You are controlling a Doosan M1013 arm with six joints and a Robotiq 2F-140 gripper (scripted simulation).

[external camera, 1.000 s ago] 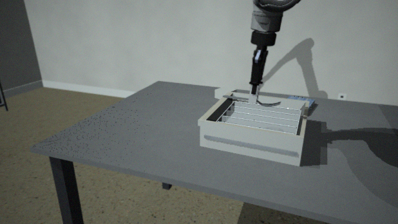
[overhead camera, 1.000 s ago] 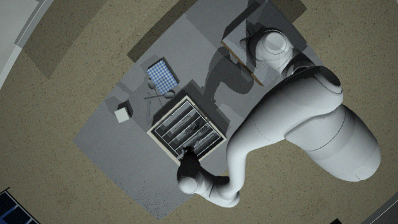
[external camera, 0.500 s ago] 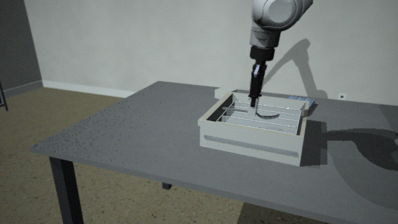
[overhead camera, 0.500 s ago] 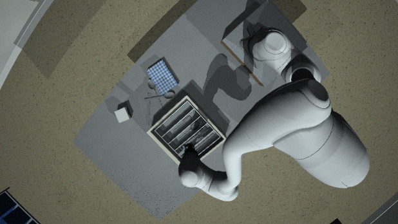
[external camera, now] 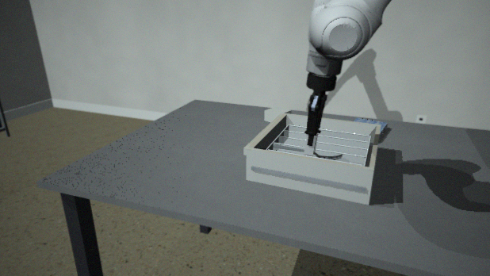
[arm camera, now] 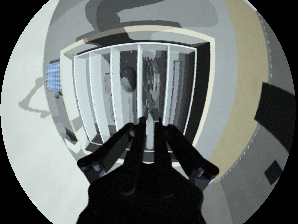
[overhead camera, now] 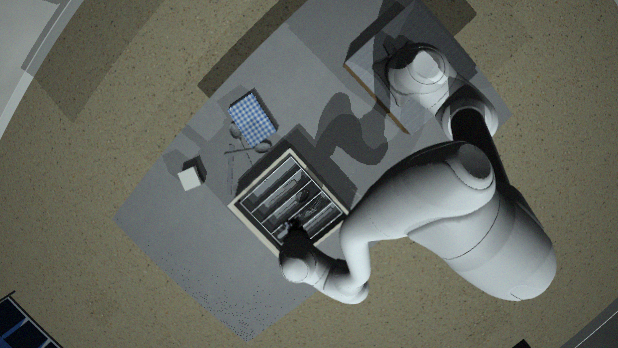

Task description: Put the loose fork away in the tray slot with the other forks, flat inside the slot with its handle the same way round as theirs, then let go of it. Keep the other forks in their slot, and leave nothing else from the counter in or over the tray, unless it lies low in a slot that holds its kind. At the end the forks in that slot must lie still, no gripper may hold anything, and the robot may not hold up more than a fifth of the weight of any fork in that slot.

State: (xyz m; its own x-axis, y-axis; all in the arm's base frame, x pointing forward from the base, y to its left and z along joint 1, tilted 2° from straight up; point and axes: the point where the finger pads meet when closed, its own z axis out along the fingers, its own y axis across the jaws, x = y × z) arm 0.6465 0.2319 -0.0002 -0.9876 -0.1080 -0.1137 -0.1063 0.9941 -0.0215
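Right now the cutlery tray is 60 mm to the right of my hand, 40 mm below it and 10 mm behind it. From my hand the other things lie so: white box 390 mm to the right, 270 mm ahead, 70 mm below; blue checked cloth 420 mm to the right, 80 mm below, 80 mm behind.
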